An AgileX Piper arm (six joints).
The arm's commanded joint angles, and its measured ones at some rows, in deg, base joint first. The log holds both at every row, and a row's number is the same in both.
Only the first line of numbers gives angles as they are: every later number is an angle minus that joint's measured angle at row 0.
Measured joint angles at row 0:
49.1 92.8 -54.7 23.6 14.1 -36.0
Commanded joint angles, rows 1 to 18:
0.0 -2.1 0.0 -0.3 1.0 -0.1
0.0 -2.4 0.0 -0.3 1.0 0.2
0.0 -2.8 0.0 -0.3 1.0 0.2
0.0 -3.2 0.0 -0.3 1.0 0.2
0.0 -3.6 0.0 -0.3 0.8 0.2
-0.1 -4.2 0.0 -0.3 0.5 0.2
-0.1 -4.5 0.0 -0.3 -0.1 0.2
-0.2 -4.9 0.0 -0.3 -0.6 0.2
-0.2 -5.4 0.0 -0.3 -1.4 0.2
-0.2 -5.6 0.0 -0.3 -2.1 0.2
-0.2 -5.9 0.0 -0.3 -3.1 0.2
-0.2 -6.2 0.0 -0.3 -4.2 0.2
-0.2 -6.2 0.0 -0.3 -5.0 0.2
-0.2 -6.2 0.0 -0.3 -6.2 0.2
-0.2 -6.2 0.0 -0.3 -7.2 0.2
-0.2 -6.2 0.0 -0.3 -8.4 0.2
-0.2 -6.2 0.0 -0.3 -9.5 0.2
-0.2 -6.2 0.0 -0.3 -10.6 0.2
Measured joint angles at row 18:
0.0 -5.7 0.0 -0.1 -6.0 0.0
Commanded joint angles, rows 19 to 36:
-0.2 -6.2 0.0 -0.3 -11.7 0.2
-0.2 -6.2 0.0 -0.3 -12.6 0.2
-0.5 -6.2 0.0 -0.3 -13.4 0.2
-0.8 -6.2 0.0 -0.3 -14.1 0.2
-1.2 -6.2 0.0 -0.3 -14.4 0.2
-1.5 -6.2 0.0 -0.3 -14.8 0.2
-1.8 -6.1 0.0 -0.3 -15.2 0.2
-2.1 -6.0 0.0 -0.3 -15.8 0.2
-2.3 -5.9 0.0 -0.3 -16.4 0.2
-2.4 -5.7 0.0 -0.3 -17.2 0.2
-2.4 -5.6 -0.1 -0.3 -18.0 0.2
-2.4 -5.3 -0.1 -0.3 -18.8 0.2
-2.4 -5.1 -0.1 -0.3 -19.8 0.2
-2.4 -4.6 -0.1 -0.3 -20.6 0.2
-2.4 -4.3 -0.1 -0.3 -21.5 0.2
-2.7 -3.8 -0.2 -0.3 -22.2 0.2
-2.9 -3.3 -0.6 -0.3 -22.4 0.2
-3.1 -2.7 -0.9 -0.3 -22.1 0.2
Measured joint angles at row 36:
-2.0 -4.3 0.0 -0.1 -19.0 0.0
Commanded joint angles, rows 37 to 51:
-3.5 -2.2 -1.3 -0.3 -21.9 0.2
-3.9 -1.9 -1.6 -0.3 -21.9 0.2
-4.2 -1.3 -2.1 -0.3 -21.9 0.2
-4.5 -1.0 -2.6 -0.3 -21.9 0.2
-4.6 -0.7 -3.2 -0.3 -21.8 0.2
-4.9 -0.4 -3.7 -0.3 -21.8 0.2
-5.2 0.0 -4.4 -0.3 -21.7 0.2
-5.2 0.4 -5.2 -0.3 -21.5 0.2
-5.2 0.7 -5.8 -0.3 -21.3 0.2
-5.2 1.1 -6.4 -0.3 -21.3 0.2
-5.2 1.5 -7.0 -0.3 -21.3 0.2
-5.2 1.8 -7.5 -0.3 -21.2 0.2
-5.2 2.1 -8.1 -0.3 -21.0 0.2
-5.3 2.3 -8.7 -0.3 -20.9 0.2
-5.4 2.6 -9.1 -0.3 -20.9 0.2
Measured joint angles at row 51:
-4.5 1.6 -7.0 -0.1 -19.9 0.0
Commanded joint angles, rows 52 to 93:
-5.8 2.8 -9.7 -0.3 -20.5 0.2
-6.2 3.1 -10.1 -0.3 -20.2 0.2
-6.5 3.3 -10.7 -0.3 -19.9 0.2
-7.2 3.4 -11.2 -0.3 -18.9 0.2
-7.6 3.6 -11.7 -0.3 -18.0 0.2
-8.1 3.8 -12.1 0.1 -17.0 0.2
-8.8 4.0 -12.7 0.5 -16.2 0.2
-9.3 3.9 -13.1 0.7 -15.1 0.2
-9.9 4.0 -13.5 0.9 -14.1 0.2
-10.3 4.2 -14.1 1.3 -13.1 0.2
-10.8 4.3 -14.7 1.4 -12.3 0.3
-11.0 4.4 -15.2 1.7 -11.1 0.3
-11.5 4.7 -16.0 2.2 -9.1 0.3
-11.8 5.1 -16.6 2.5 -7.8 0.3
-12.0 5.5 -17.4 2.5 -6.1 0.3
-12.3 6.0 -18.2 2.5 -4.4 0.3
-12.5 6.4 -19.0 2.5 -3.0 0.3
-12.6 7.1 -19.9 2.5 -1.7 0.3
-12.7 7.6 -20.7 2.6 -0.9 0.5
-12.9 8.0 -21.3 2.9 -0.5 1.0
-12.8 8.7 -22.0 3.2 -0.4 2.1
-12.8 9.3 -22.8 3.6 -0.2 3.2
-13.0 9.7 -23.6 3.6 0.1 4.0
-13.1 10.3 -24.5 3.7 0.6 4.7
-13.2 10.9 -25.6 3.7 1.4 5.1
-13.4 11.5 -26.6 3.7 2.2 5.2
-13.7 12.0 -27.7 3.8 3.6 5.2
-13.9 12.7 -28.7 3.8 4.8 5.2
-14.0 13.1 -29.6 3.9 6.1 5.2
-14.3 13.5 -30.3 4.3 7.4 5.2
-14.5 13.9 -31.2 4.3 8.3 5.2
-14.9 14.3 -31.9 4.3 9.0 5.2
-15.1 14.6 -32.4 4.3 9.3 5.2
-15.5 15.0 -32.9 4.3 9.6 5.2
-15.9 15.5 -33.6 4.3 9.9 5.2
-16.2 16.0 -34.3 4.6 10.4 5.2
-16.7 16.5 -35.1 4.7 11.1 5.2
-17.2 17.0 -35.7 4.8 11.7 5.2
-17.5 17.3 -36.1 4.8 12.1 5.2
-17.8 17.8 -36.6 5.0 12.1 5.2
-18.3 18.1 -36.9 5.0 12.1 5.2
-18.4 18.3 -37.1 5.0 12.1 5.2
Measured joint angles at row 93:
-16.6 17.1 -35.5 5.0 13.0 4.9
